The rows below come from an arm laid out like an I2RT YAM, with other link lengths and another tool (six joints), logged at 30 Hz.
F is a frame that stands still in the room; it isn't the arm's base.
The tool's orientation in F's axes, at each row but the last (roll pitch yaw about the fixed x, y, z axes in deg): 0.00, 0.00, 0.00; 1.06, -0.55, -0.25; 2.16, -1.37, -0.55; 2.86, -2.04, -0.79; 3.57, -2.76, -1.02; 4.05, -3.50, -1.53; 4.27, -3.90, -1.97
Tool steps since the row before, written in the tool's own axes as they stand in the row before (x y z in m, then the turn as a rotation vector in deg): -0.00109, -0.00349, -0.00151, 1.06, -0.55, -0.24; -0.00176, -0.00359, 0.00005, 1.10, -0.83, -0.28; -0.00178, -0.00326, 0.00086, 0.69, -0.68, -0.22; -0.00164, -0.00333, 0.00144, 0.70, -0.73, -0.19; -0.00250, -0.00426, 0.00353, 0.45, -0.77, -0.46; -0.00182, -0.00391, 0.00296, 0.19, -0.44, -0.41; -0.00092, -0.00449, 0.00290, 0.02, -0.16, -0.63
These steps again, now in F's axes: -0.00109, -0.00349, -0.00151, 1.06, -0.55, -0.24; -0.00178, -0.00358, -0.00003, 1.10, -0.83, -0.28; -0.00183, -0.00327, 0.00069, 0.69, -0.68, -0.23; -0.00173, -0.00337, 0.00121, 0.70, -0.73, -0.20; -0.00273, -0.00442, 0.00313, 0.46, -0.75, -0.48; -0.00209, -0.00405, 0.00256, 0.21, -0.42, -0.43; -0.00125, -0.00465, 0.00249, 0.06, -0.11, -0.64
